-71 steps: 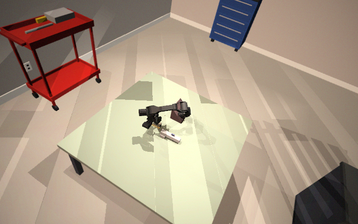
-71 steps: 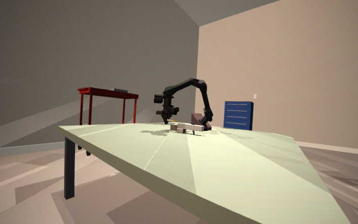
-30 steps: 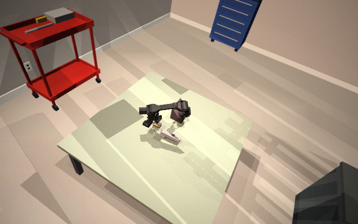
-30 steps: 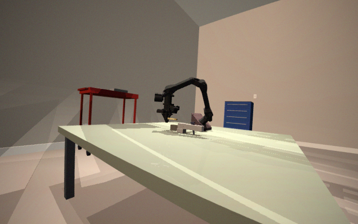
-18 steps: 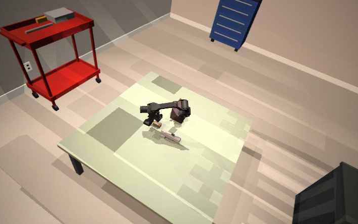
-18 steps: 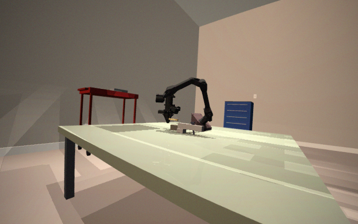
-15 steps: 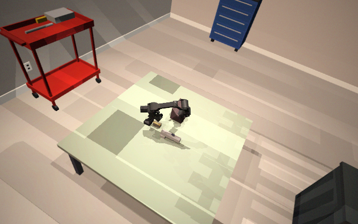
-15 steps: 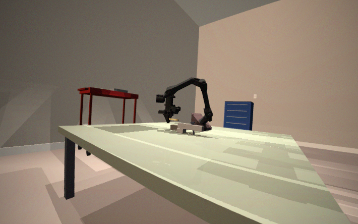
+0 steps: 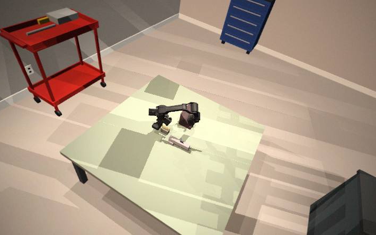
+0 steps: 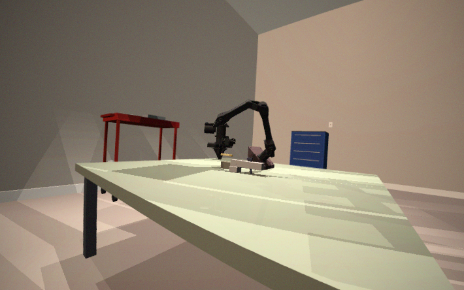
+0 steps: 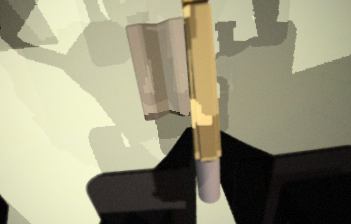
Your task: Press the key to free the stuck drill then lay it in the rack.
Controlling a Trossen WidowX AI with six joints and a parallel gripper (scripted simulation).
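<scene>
Right now my gripper tip is 4 cm to the right of the drill and 3 cm below it. Also, from my gripper tip: small dark key 23 cm to the left, 7 cm ahead; then rack 4 cm to the left, 3 cm below, 2 cm behind.
</scene>
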